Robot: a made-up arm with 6 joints.
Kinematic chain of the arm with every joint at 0, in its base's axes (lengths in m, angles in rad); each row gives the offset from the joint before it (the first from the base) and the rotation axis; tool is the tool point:
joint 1: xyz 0 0 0.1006 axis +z
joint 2: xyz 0 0.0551 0 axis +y
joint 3: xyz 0 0 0.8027 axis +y
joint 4: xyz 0 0 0.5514 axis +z
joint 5: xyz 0 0 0 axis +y
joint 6: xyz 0 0 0.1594 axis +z
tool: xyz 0 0 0
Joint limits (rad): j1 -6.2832..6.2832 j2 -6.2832..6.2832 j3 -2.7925..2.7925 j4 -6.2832..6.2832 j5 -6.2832..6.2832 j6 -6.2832..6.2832
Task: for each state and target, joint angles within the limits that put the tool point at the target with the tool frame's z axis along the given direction. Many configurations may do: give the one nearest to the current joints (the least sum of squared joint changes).
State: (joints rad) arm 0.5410 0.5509 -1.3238 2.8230 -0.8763 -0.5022
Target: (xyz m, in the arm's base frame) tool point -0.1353 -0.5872 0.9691 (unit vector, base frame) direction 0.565 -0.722 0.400
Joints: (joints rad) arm 1.2310 0.0388 -1.6048 2.0457 -1.0539 -0.5022
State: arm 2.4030 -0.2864 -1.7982 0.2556 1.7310 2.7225
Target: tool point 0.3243 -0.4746 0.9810 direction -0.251 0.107 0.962
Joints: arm 2.2987 -0.0785 -1.6254 0.1256 1.9524 2.7225
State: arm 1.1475 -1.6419 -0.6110 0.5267 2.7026 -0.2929
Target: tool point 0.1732 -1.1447 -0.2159 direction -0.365 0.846 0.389
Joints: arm 1.7921 -1.8856 0.0769 0.8026 2.9024 -0.2929
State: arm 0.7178 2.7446 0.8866 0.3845 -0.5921 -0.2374
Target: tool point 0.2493 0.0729 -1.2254 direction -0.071 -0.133 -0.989
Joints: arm 0.1463 2.5206 0.9834 0.4264 -0.2973 -0.2374
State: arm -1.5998 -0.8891 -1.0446 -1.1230 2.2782 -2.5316
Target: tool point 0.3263 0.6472 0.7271 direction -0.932 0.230 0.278
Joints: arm -2.1607 -0.3174 -1.5868 -1.4001 1.9828 -2.5316
